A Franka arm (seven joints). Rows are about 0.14 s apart.
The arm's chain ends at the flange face. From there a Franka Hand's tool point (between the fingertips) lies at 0.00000 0.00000 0.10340 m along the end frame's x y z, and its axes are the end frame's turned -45 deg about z.
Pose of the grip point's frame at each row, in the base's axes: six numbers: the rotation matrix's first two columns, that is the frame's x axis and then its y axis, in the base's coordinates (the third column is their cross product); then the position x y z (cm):
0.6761, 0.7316, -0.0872, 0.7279, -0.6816, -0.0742, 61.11, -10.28, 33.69
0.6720, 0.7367, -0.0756, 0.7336, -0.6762, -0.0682, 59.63, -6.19, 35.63
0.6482, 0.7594, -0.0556, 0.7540, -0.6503, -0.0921, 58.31, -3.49, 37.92
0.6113, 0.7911, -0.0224, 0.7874, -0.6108, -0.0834, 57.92, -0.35, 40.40
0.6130, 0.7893, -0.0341, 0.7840, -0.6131, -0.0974, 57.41, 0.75, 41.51
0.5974, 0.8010, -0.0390, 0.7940, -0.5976, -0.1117, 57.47, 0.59, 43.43
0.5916, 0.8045, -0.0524, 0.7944, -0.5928, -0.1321, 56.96, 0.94, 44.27
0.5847, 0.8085, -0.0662, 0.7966, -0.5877, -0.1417, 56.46, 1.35, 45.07
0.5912, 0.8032, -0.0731, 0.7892, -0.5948, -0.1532, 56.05, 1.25, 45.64
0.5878, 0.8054, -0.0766, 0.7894, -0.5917, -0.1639, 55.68, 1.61, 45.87
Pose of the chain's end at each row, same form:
0.9928, 0.0354, -0.1141, 0.0366, -0.9993, 0.0092, 62.29, -10.14, 43.96
0.9939, 0.0428, -0.1017, 0.0436, -0.9991, 0.0052, 60.68, -6.09, 45.92
0.9915, 0.0771, -0.1044, 0.0748, -0.9968, -0.0258, 59.41, -3.67, 48.20
0.9890, 0.1275, -0.0748, 0.1245, -0.9913, -0.0431, 58.74, -0.69, 50.70
0.9878, 0.1246, -0.0930, 0.1209, -0.9916, -0.0448, 58.42, 0.41, 51.79
0.9839, 0.1438, -0.1066, 0.1390, -0.9890, -0.0514, 58.64, 0.22, 53.70
0.9800, 0.1497, -0.1305, 0.1434, -0.9880, -0.0564, 58.38, 0.56, 54.50
0.9767, 0.1561, -0.1470, 0.1498, -0.9873, -0.0534, 58.05, 1.04, 55.28
0.9761, 0.1474, -0.1600, 0.1400, -0.9885, -0.0566, 57.77, 0.91, 55.83
0.9738, 0.1511, -0.1701, 0.1426, -0.9879, -0.0617, 57.51, 1.24, 56.04

